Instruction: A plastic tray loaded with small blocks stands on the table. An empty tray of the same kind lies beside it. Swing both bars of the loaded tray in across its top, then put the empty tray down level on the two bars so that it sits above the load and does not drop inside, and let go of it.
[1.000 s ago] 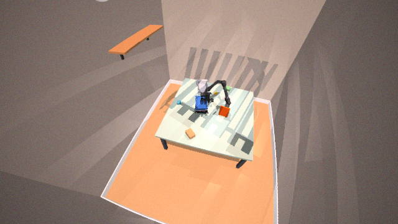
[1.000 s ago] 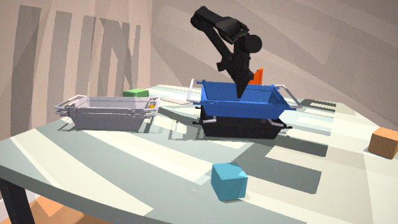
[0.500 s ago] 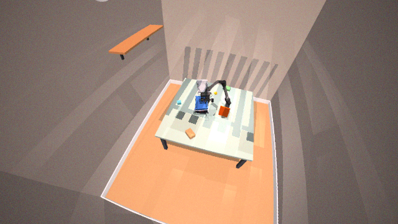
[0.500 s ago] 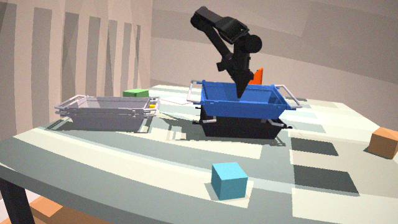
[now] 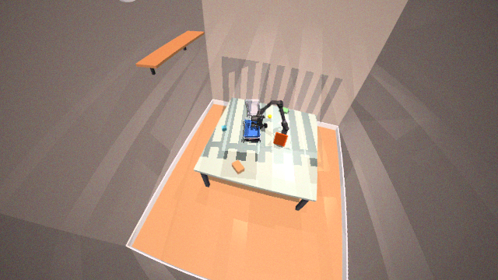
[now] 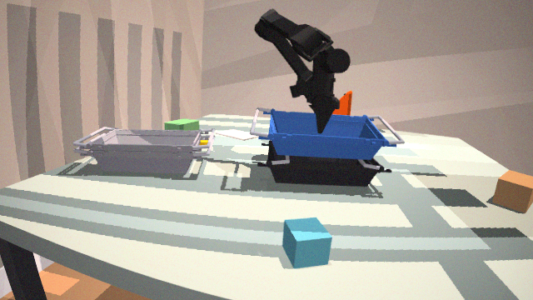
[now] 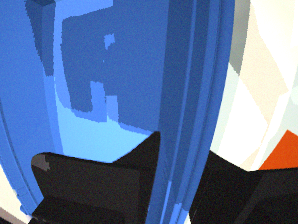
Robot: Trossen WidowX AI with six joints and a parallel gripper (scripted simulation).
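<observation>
My gripper tip is now 7 cm short of the blue tray, 2 cm to the right of it and 2 cm below it. From my gripper tip the other things lie so: orange block: 52 cm to the left, 9 cm ahead, 7 cm below; then green block: 56 cm to the right, 25 cm behind, 8 cm below; then cyan cube: 43 cm ahead, 7 cm below, 3 cm to the left.
</observation>
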